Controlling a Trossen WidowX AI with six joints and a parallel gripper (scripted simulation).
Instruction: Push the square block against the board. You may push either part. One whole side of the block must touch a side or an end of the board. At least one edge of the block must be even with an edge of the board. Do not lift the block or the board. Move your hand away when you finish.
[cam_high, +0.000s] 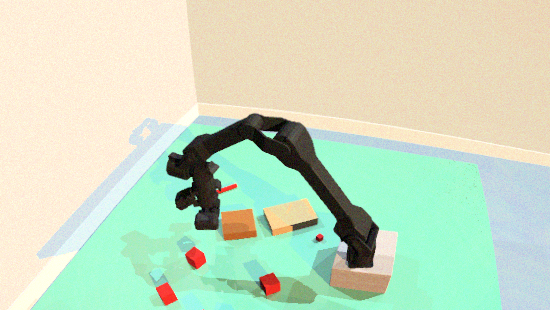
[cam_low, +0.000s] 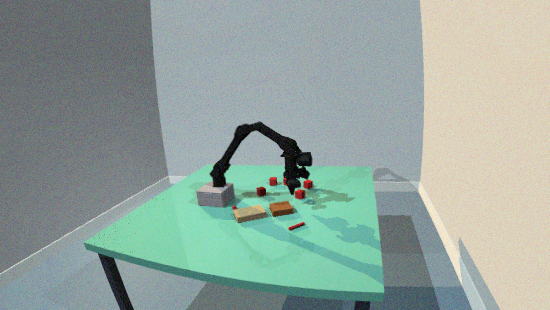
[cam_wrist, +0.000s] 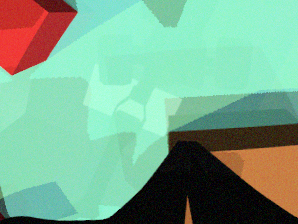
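Now: the orange square block 6 cm behind my gripper tip, 6 cm to the right of it and 5 cm below it. Round my gripper tip: thin red stick: 2 cm ahead, 23 cm to the right, 5 cm below; then red cube: 30 cm behind, 3 cm to the right, 5 cm below; then pale tan board: 21 cm behind, 11 cm to the right, 5 cm below.
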